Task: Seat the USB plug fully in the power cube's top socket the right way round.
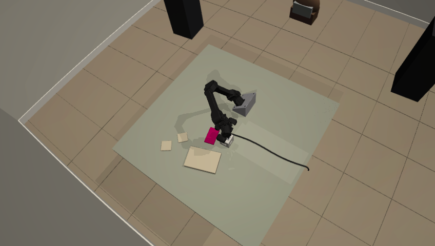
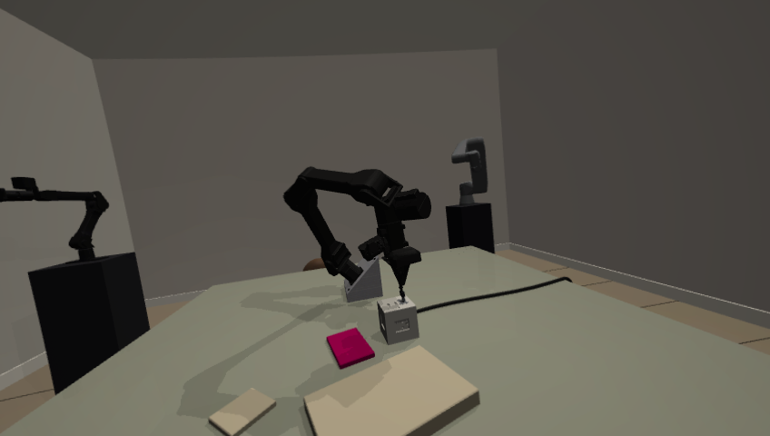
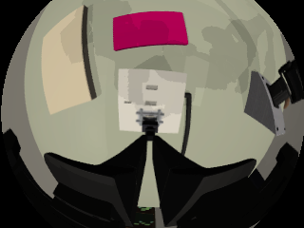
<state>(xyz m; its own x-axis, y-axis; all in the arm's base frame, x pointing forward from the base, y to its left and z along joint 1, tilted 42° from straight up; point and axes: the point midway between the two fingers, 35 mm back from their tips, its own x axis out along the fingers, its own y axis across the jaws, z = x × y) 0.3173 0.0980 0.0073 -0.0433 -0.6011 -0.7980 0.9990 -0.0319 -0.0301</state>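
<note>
My gripper tip is now 2 cm above the dark USB plug. The rest, counted from my gripper tip: tan tile (13 cm ahead, 34 cm to the right, 11 cm below); magenta block (1 cm ahead, 14 cm to the right, 11 cm below); tan board (21 cm ahead, 10 cm to the right, 10 cm below).
</note>
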